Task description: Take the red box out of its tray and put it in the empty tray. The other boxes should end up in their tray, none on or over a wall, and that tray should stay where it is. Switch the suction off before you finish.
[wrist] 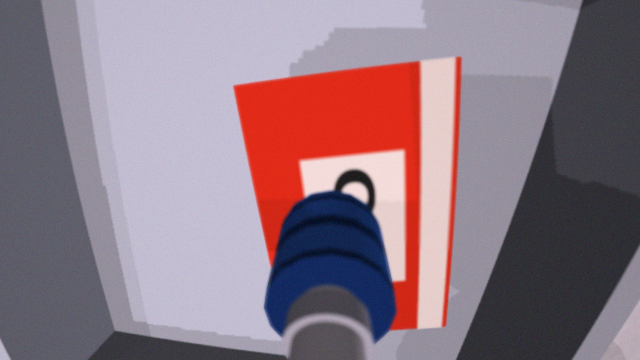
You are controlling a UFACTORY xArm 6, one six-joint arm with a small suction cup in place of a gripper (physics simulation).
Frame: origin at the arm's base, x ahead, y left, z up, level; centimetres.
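Seen in the pictures: hand, tool point: (330,217).
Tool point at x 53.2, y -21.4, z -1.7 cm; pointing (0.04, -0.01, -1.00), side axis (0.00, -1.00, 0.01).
Observation:
Offsets run from my tool point to a thing's top centre. Level surfaces: height alone.
The red box {dz +1.1, dx +0.3, dy -0.8 cm} (345,115), with a white label, a black ring mark and a white stripe along its right side, is in the middle of the wrist view. My suction cup (331,202), dark blue and ribbed, is against its labelled top face and holds it. The cup and its grey stem hide the lower left part of the box. The box is inside the walls of a grey tray {dz +1.4, dx -1.3, dy +2.3 cm} (175,160), over its pale floor and nearer the right wall. I cannot tell whether its underside touches the floor. The other boxes and their tray do not show.
The tray's left wall (35,165) and dark right wall (545,240) stand on both sides of the box, and part of the near wall (190,349) shows at the bottom. Shadows lie on the tray floor above and right of the box. A bit of pale table {dz -3.6 cm} (625,335) shows at the lower right.

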